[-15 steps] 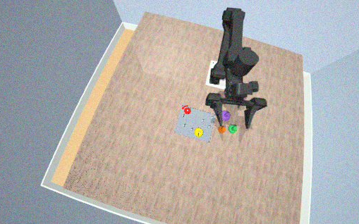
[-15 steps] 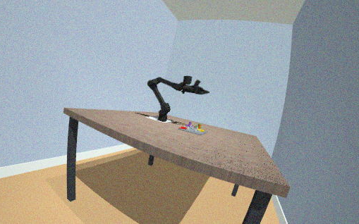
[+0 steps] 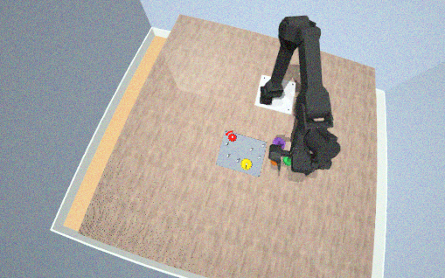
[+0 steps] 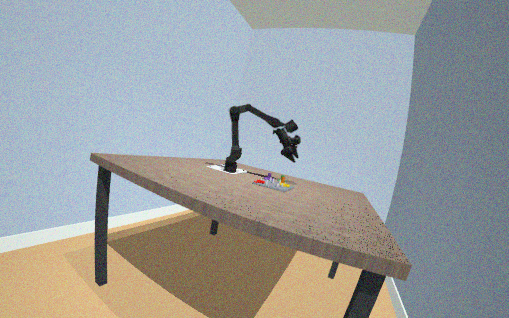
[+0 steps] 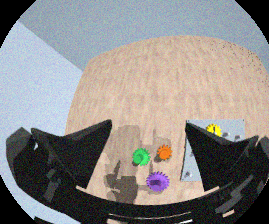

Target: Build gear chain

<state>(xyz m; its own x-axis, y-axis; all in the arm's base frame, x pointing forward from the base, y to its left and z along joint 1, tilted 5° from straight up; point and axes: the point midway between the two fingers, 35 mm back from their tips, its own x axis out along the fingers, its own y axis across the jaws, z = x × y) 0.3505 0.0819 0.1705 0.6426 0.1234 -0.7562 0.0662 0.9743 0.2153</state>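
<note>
The green gear is 140 mm below my gripper tip, 70 mm behind it and 60 mm to the left of it. Also, from my gripper tip: purple gear 140 mm below, 140 mm behind, 10 mm to the left; then yellow gear 140 mm to the right, 140 mm below, 20 mm behind; then orange gear 140 mm below, 50 mm behind, 10 mm to the right.
</note>
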